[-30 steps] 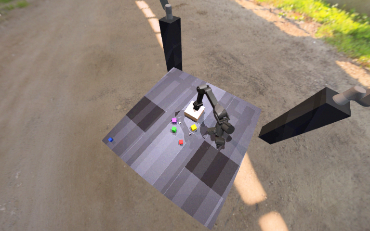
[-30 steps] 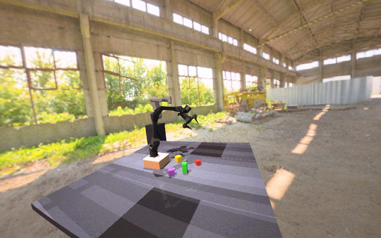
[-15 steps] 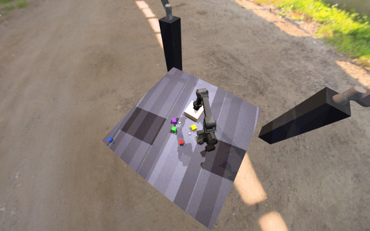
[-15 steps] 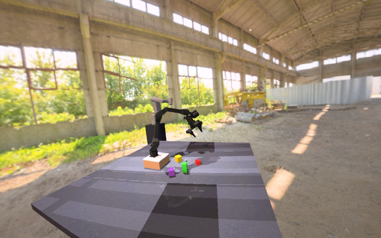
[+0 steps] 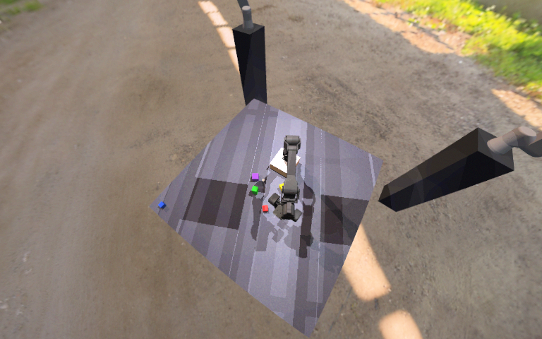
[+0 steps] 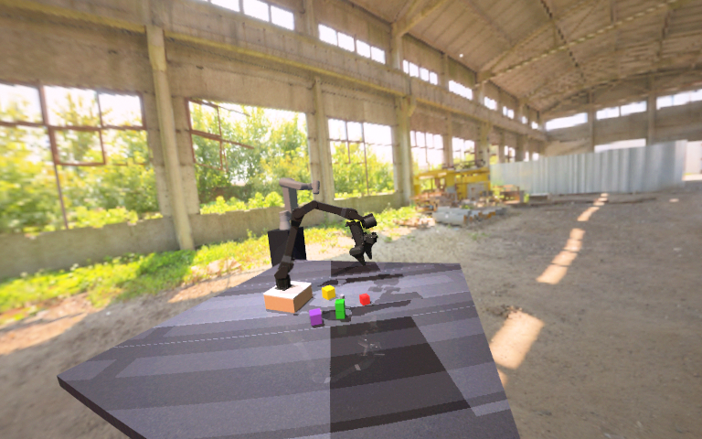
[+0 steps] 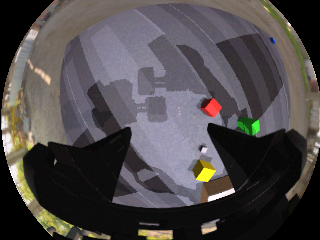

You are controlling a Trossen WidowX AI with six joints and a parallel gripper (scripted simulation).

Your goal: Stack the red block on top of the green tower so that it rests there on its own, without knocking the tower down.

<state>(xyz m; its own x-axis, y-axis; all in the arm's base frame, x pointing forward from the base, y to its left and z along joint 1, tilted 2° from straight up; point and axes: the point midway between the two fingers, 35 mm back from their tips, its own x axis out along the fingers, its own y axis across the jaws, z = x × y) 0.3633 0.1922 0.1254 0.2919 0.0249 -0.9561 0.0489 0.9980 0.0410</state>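
The red block lies 10 mm ahead of my gripper tip, 120 mm to the right of it and 140 mm below it. Round my gripper tip: blue block: 420 mm ahead, 720 mm to the right, 140 mm below; then yellow block: 180 mm behind, 100 mm to the right, 130 mm below; then purple block: 130 mm behind, 310 mm to the right, 130 mm below.
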